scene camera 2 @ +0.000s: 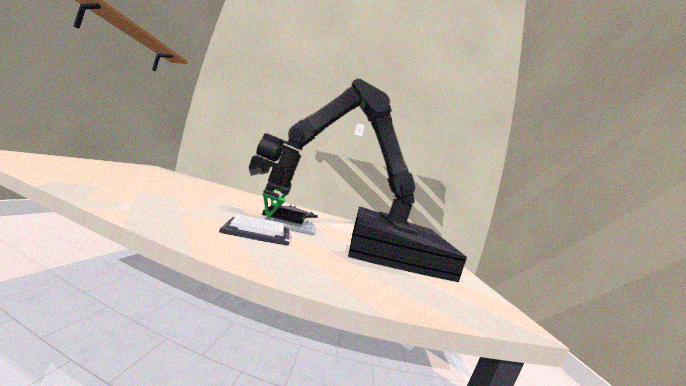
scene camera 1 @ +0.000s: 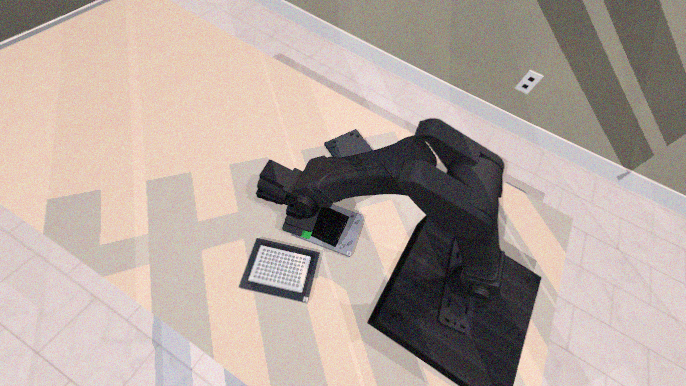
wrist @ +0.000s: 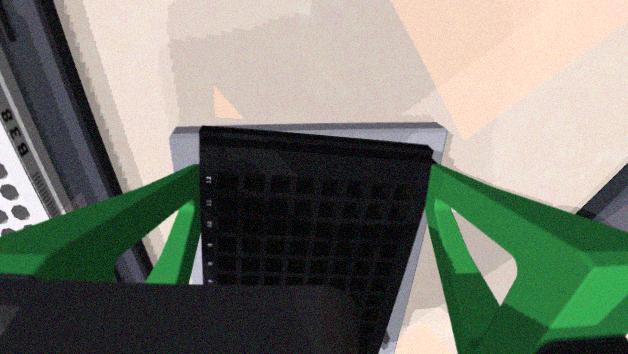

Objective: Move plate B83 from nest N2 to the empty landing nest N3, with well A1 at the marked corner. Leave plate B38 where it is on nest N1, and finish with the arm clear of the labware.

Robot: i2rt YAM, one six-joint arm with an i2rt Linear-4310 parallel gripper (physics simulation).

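Observation:
My gripper (scene camera 1: pixel 317 229) (scene camera 2: pixel 274 204) (wrist: pixel 314 177) has green fingers and is shut on the long sides of black plate B83 (scene camera 1: pixel 331 225) (scene camera 2: pixel 293 214) (wrist: pixel 316 220). The plate sits low over the light grey nest N3 (scene camera 1: pixel 354 229) (scene camera 2: pixel 308 230) (wrist: pixel 351 130) and covers most of it, a little skewed. I cannot tell whether it rests on the nest. White plate B38 (scene camera 1: pixel 280 267) (scene camera 2: pixel 256 224) (wrist: pixel 10 193) lies on the dark nest N1 (scene camera 1: pixel 249 277) (scene camera 2: pixel 229 230) (wrist: pixel 56 132), just to the left.
An empty dark nest (scene camera 1: pixel 347 142) lies behind the arm; its corner shows at the wrist view's right edge (wrist: pixel 610 206). The arm's black base block (scene camera 1: pixel 455 307) (scene camera 2: pixel 407 242) stands to the right of the nests. The table edge is near in front.

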